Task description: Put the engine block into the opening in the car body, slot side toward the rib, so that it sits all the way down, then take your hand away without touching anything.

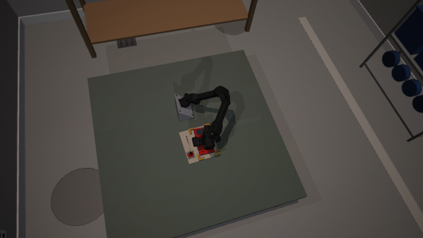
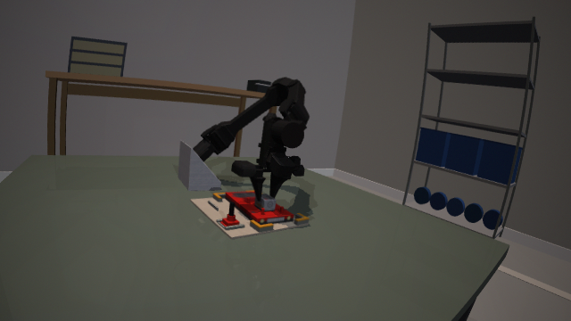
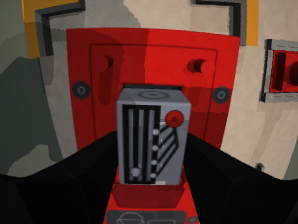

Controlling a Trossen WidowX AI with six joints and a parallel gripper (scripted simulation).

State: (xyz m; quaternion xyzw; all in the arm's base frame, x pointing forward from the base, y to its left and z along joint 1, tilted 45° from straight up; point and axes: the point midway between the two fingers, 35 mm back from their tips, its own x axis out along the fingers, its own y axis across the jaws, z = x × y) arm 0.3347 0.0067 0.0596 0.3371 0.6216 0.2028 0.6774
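My gripper tip is 2 cm short of the small post, 12 cm to the left of it and 1 cm above it. From my gripper tip the other things lie so: grey engine block (1 cm below).
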